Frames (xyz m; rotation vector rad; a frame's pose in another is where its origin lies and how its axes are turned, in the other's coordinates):
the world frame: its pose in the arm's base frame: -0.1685 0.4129 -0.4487 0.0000 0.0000 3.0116
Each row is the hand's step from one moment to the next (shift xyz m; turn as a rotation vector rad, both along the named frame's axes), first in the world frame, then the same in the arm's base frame.
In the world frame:
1: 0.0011 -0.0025 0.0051 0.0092 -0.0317 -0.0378
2: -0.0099 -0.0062 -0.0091 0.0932 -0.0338 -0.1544
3: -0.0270 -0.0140 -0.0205 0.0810 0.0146 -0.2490
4: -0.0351 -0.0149 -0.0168 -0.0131 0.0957 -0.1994
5: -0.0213 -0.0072 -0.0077 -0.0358 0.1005 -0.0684
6: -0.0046 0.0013 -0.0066 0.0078 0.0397 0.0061
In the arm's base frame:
1: -0.0008 0.0026 0.0051 -0.0050 0.0326 -0.0378
2: 0.0106 0.0049 -0.0091 -0.0880 0.0456 -0.1544
3: 0.0286 0.0104 -0.0205 -0.0822 -0.0040 -0.2490
4: 0.0367 0.0102 -0.0168 0.0006 -0.0966 -0.1994
5: 0.0221 0.0044 -0.0077 0.0225 -0.1043 -0.0684
6: 0.0044 -0.0019 -0.0066 -0.0129 -0.0384 0.0061

